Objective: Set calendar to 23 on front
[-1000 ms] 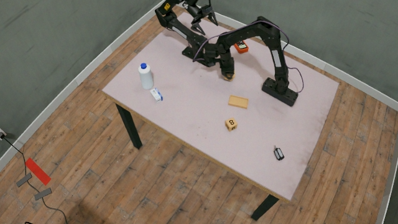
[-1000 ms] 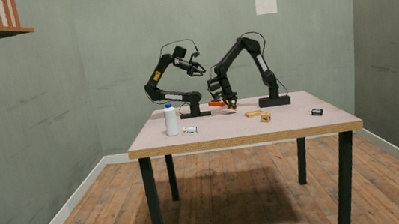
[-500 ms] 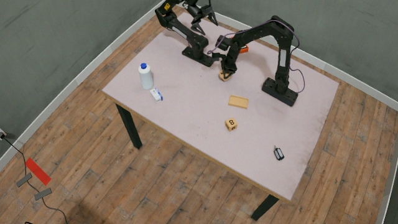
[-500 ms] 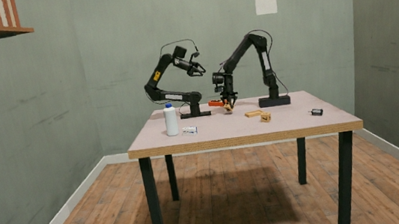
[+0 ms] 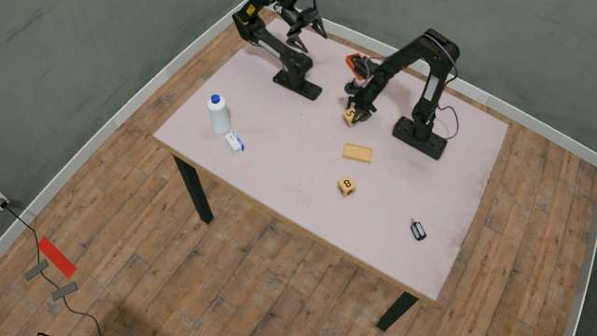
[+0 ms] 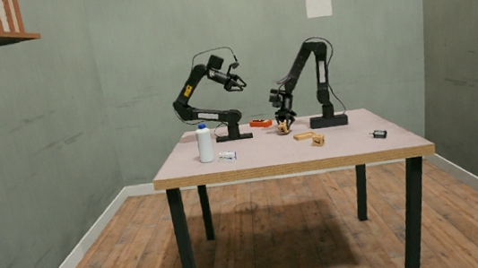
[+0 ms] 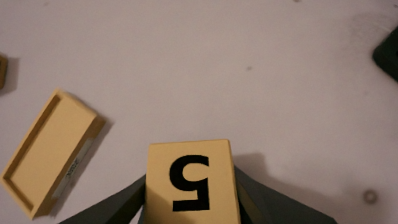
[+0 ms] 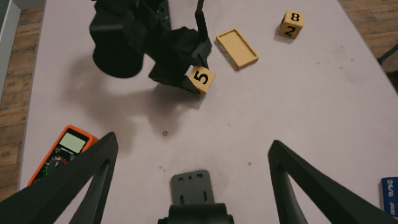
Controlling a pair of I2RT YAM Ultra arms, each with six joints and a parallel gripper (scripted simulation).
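My left hand is 26 cm short of the number cube, 12 cm to the right of it and 1 cm above it. Also, from my left hand: wooden tray: 11 cm ahead, 8 cm to the left, 2 cm below; then white bottle: 40 cm to the right, 26 cm ahead, 5 cm above; then black object: 39 cm to the left, 27 cm ahead, 2 cm below.
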